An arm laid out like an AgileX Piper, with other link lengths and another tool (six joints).
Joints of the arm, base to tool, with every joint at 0 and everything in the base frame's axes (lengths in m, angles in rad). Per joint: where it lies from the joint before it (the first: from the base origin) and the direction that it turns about. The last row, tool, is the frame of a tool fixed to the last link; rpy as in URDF.
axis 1: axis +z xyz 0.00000 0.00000 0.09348
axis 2: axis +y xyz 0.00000 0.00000 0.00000
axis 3: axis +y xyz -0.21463 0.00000 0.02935
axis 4: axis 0.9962 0 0.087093 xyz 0.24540 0.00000 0.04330
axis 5: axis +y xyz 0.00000 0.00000 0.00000
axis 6: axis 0.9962 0 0.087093 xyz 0.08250 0.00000 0.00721
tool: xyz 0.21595 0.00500 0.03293 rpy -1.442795 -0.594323 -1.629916
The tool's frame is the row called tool.
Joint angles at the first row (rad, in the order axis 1, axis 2, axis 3, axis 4, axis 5, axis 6):
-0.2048 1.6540 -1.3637 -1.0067 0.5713 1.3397
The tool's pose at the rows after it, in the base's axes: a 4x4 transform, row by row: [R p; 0 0 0 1], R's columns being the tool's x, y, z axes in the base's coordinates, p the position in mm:
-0.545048 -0.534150 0.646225 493.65; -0.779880 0.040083 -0.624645 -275.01; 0.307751 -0.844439 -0.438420 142.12; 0 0 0 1
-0.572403 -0.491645 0.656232 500.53; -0.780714 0.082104 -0.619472 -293.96; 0.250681 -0.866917 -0.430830 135.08; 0 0 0 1
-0.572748 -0.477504 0.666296 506.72; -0.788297 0.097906 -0.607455 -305.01; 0.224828 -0.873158 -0.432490 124.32; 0 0 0 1
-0.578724 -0.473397 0.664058 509.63; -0.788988 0.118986 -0.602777 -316.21; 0.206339 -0.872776 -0.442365 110.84; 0 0 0 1
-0.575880 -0.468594 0.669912 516.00; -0.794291 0.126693 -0.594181 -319.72; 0.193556 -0.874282 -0.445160 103.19; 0 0 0 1
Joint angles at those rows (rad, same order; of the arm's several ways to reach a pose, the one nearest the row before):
-0.2747 1.7246 -1.4110 -1.0067 0.5314 1.4275
-0.3321 1.7780 -1.4414 -1.0067 0.4578 1.4734
-0.3708 1.8237 -1.4599 -1.0028 0.3977 1.4835
-0.4015 1.8709 -1.4811 -0.9967 0.3615 1.4906
-0.4124 1.9087 -1.5058 -0.9928 0.3376 1.4947

